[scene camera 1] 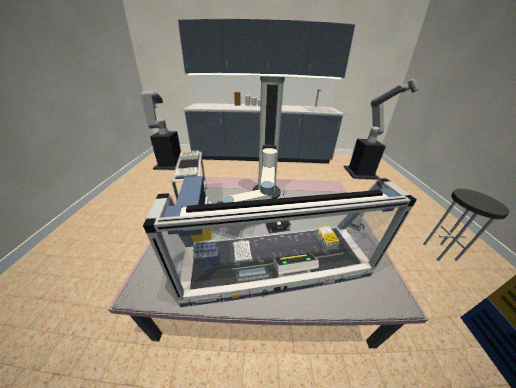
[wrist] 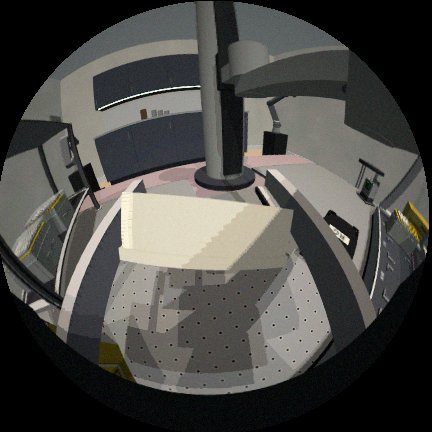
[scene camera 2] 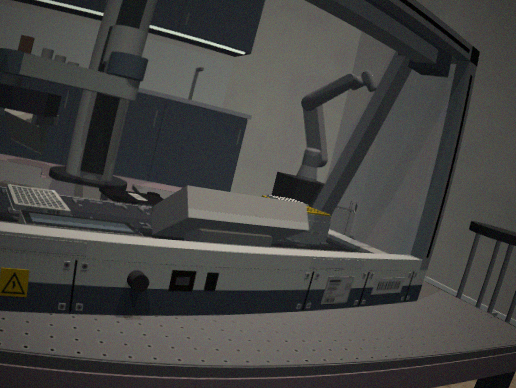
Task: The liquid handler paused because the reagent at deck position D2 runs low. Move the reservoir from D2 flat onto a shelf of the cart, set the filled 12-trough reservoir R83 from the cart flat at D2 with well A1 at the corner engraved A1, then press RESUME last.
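Frame: origin at the arm's base, x ahead, y left, z up, level; centimetres.
Where they show: gripper, fingertip midpoint: (wrist: 204,182); arm's base at its link origin: (wrist: 224,176).
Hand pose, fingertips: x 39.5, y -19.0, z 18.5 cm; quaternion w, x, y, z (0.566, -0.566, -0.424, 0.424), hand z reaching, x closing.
Note:
Each offset is from my fingertips to the top centre of the thing. "spot": to the spot under its first point. Level surfaces: height alone.
My gripper (wrist: 204,182) (scene camera 2: 25,122) is shut on a cream reservoir (wrist: 185,230) (scene camera 2: 19,114), one finger at each end. It holds it about level above the perforated table top @(dz -17.2 cm) (wrist: 220,320), behind the liquid handler (scene camera 1: 270,288); in scene camera 1 the gripper is hidden. The reservoir's marking and wells do not show. The cart @(spot: dx -36.9, dy -35.4, dz +5.2 cm) (scene camera 1: 201,167) stands at the back left and carries white-topped racks; in the wrist view two of these racks @(spot: dx -0.9, dy -26.2, dz -1.4 cm) (wrist: 32,247) show at the left. A black box (scene camera 1: 278,226) (wrist: 345,222) with a white label lies behind the deck; the label is unreadable.
On the deck are a white plate (scene camera 1: 242,250) (scene camera 2: 39,197), a blue tube rack (scene camera 1: 206,249), a yellow tip rack (scene camera 1: 328,236) (wrist: 406,225) and a module with green lights (scene camera 1: 296,264). The handler's upright posts @(dx +60.3, dy -20.3, dz +30.5 cm) (scene camera 1: 167,265) and top beam (scene camera 1: 290,204) surround it. The arm's column (scene camera 1: 270,115) (wrist: 212,130) rises behind.

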